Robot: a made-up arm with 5 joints.
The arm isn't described. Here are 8 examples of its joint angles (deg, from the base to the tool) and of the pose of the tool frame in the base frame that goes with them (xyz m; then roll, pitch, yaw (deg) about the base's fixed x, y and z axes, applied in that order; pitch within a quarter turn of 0, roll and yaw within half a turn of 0).
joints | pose
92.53 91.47 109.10 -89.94 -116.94 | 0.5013 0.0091 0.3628 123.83 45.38 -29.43
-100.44 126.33 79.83 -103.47 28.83 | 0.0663 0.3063 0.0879 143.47 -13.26 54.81
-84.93 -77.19 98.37 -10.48 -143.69 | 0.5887 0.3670 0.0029 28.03 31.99 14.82
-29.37 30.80 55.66 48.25 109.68 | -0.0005 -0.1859 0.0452 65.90 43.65 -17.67
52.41 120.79 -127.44 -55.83 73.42 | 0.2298 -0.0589 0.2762 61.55 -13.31 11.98
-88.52 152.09 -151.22 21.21 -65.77 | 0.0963 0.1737 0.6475 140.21 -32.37 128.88
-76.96 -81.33 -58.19 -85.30 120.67 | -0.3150 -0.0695 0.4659 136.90 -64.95 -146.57
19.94 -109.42 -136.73 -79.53 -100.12 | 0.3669 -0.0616 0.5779 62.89 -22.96 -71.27
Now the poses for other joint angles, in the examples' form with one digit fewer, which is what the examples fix.
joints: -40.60 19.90 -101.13 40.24 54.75
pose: 0.142 0.249 0.072 130.4 26.8 -79.6
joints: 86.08 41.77 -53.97 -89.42 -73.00
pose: 0.089 0.615 0.541 59.9 -30.0 26.7
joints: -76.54 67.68 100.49 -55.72 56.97
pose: -0.069 -0.037 0.051 167.5 53.0 120.9
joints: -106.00 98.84 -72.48 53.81 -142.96
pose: 0.736 0.317 0.311 -56.5 -16.9 -1.8
